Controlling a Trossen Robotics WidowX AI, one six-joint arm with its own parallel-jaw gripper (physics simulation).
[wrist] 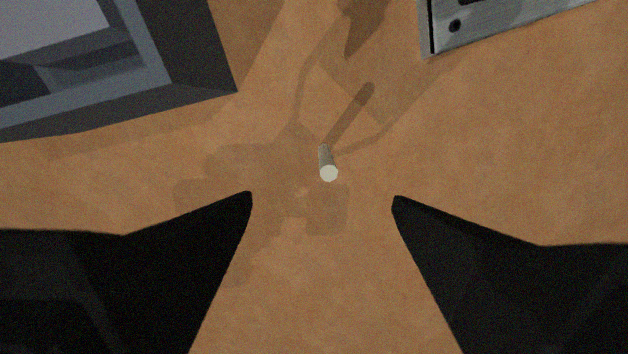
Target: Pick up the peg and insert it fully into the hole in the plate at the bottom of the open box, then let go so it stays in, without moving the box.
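My gripper (pixel 322 200) is there in what I see, and a blue-grey box (pixel 182 61) is there as well.
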